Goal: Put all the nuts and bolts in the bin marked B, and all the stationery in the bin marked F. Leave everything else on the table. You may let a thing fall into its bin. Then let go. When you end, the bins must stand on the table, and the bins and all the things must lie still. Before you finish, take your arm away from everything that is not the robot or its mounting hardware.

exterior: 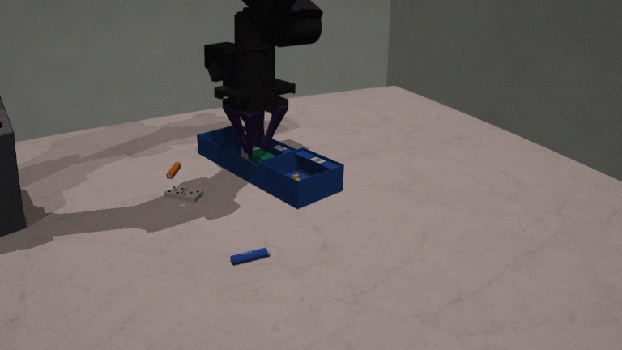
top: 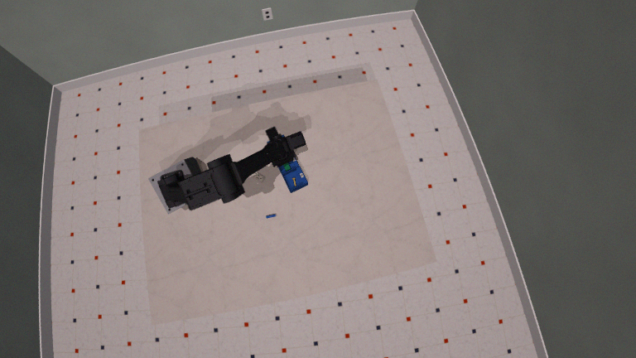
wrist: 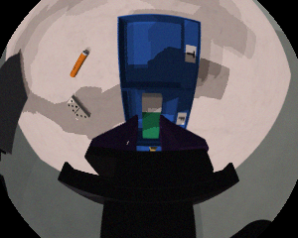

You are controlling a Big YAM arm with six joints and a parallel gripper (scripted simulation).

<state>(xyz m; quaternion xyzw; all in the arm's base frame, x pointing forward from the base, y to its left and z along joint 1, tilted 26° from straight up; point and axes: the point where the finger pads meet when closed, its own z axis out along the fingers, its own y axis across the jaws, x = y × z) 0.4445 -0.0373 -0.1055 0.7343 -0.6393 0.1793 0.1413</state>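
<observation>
Right now my hand is 2 cm above the green block. Also, from my hand: brass bolt (2 cm ahead, 9 cm to the right, 3 cm below); grey metal piece (3 cm below); blue three-part bin (1 cm ahead, 2 cm below).
</observation>
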